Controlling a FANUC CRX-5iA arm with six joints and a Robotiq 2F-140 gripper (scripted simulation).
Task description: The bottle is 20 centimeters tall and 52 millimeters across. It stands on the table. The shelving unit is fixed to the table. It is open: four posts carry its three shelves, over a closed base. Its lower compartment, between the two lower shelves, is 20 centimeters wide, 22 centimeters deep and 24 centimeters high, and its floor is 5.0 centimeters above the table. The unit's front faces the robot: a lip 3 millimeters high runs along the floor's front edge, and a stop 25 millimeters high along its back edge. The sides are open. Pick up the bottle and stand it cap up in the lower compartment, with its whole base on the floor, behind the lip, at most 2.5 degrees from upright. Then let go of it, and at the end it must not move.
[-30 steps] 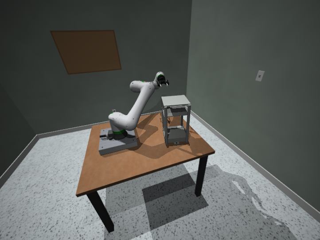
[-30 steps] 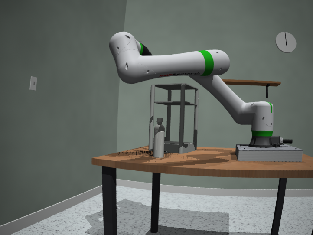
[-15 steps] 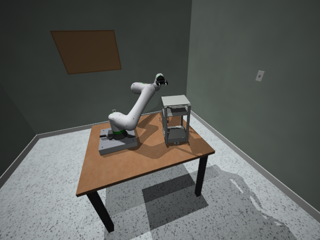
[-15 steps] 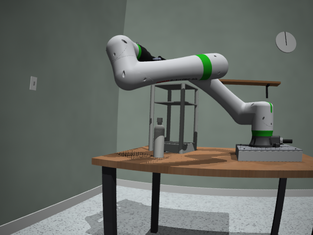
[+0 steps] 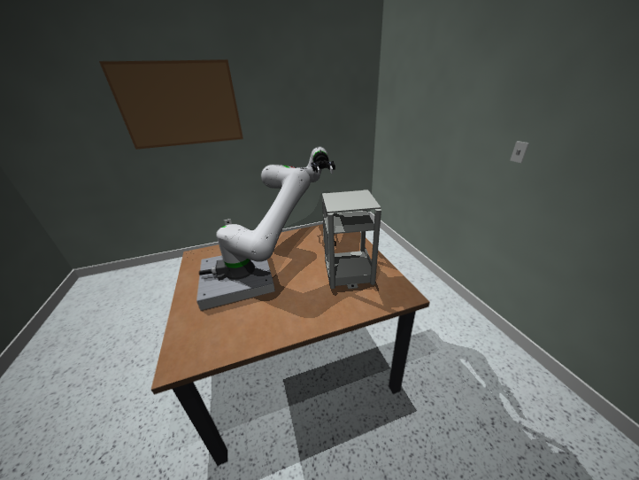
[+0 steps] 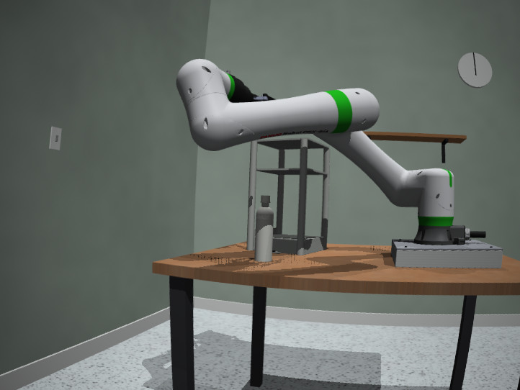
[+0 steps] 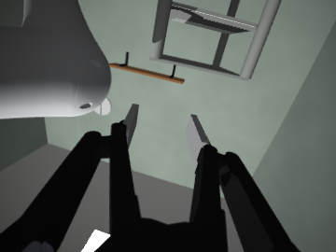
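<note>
Right now my hand is 330 mm above the bottle. From my hand the other things lie so: shelving unit 330 mm to the right, 250 mm below, 30 mm ahead.
</note>
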